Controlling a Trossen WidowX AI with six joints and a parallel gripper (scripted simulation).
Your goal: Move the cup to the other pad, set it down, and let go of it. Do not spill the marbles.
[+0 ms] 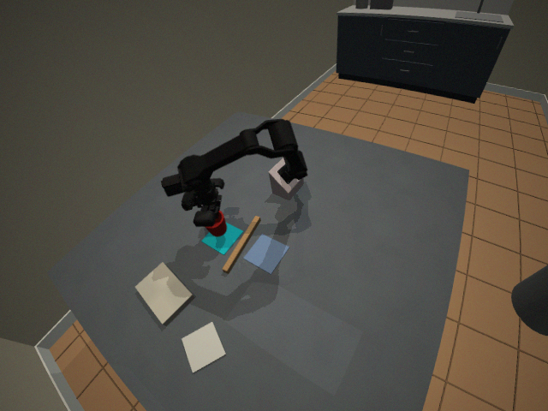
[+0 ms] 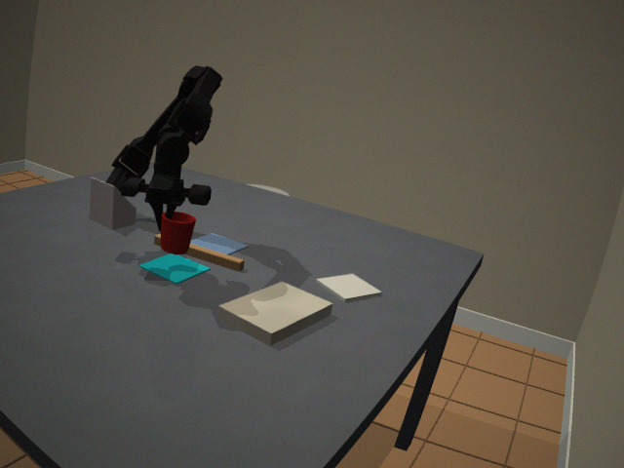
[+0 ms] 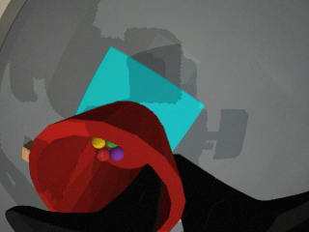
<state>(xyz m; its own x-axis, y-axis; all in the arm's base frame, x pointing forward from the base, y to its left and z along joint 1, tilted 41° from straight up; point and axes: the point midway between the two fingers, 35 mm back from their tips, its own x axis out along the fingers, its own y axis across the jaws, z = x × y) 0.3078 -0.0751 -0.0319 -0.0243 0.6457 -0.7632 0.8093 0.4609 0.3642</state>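
My gripper tip is 90 mm above the teal pad, 20 mm to the right of it and 20 mm short of it. From my gripper tip the other things lie so: wooden bar 110 mm to the left, 80 mm below; then red cup 20 mm to the left, 20 mm ahead; then pale blue pad 200 mm to the left, 90 mm below, 20 mm behind.
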